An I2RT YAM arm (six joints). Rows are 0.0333 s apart.
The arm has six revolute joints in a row. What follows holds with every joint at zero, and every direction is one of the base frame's. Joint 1 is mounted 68 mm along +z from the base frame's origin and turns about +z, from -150 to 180 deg. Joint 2 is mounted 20 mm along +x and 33.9 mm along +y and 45.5 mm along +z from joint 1 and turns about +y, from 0 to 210 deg. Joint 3 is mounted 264 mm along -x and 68.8 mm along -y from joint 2 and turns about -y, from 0 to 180 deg. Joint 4 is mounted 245 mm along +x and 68.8 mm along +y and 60 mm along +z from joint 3 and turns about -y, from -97 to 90 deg. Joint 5 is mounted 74 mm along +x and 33.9 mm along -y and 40.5 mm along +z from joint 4 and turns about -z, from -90 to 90 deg. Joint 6 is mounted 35.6 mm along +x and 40.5 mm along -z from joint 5 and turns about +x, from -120 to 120 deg. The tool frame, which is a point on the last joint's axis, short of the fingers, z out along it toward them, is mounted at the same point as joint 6; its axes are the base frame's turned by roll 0, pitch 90 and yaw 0 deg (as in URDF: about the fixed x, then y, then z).
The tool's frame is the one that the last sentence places.
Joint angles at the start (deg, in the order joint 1, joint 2, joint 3, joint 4, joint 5, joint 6):
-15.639 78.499 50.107 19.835 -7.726 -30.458
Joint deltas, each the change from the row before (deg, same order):
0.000 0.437 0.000 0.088 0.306 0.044
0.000 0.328 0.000 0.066 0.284 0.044
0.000 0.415 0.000 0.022 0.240 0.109
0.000 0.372 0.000 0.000 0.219 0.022
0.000 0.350 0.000 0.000 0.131 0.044
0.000 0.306 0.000 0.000 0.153 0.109
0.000 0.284 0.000 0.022 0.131 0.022
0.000 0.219 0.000 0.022 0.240 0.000
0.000 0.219 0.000 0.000 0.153 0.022
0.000 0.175 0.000 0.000 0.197 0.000
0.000 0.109 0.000 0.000 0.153 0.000
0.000 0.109 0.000 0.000 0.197 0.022
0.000 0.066 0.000 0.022 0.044 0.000
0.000 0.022 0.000 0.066 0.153 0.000
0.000 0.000 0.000 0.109 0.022 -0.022
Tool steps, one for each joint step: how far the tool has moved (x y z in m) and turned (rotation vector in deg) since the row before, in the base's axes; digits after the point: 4 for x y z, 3 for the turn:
0.0013 -0.0006 -0.0021 0.092 0.343 -0.309
0.0010 -0.0005 -0.0016 0.071 0.258 -0.287
0.0012 -0.0005 -0.0022 0.175 0.373 -0.254
0.0011 -0.0004 -0.0020 0.086 0.365 -0.220
0.0010 -0.0004 -0.0019 0.115 0.337 -0.137
0.0008 -0.0003 -0.0016 0.162 0.285 -0.170
0.0008 -0.0003 -0.0015 0.069 0.255 -0.133
0.0006 -0.0003 -0.0011 0.009 0.202 -0.236
0.0006 -0.0003 -0.0012 0.052 0.215 -0.154
0.0005 -0.0003 -0.0009 0.010 0.179 -0.193
0.0003 -0.0002 -0.0006 0.000 0.113 -0.150
0.0003 -0.0002 -0.0006 0.012 0.112 -0.197
0.0002 -0.0001 -0.0003 0.003 0.045 -0.043
0.0001 -0.0001 0.0000 -0.042 -0.034 -0.150
0.0000 0.0000 0.0002 -0.055 -0.100 -0.017

